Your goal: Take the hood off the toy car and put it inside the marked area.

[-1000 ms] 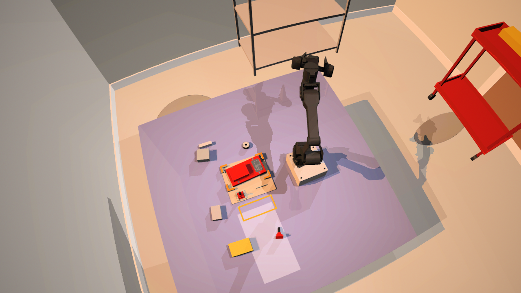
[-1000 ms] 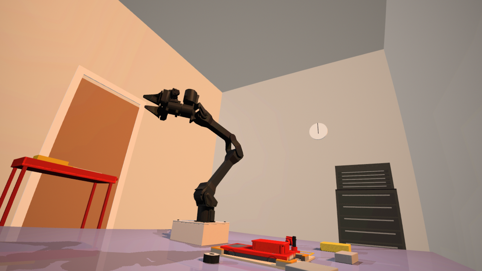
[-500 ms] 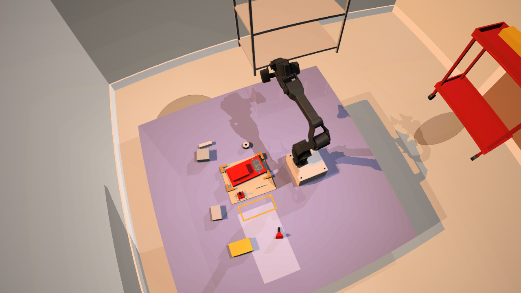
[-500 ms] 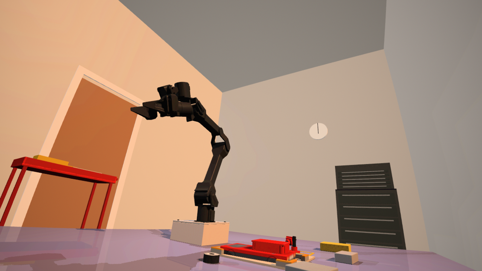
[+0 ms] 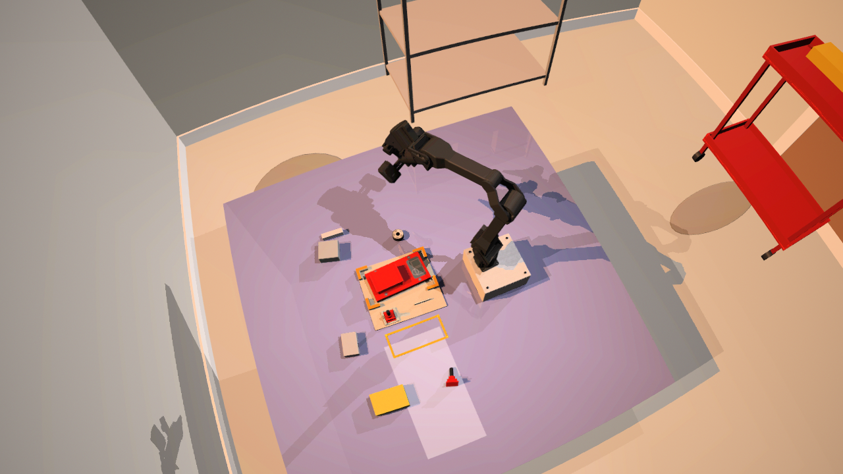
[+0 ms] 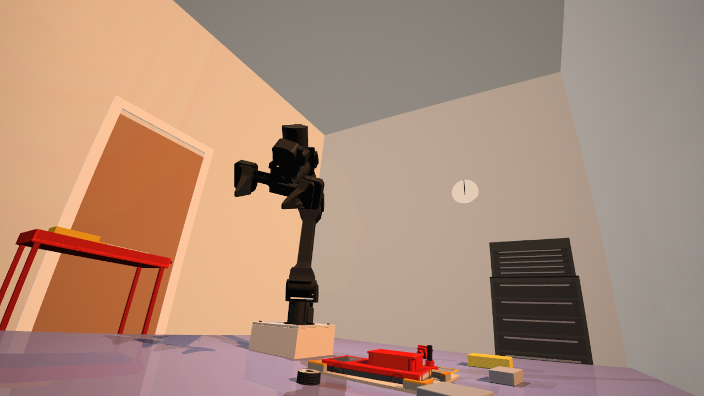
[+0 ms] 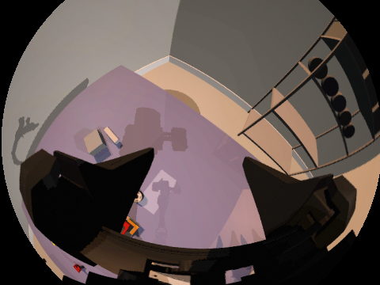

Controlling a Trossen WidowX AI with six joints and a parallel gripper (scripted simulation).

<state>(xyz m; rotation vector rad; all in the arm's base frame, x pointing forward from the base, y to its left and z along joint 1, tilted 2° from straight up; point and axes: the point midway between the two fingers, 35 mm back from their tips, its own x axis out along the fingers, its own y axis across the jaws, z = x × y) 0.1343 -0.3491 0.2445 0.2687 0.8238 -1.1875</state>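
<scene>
Now: gripper tip 270 mm to the right of the red hood, 250 mm above it and 180 mm short of it. The rest, counted from my gripper tip: black wheel 290 mm below, 120 mm to the left, 70 mm ahead; yellow block 630 mm to the left, 350 mm ahead, 280 mm below.
</scene>
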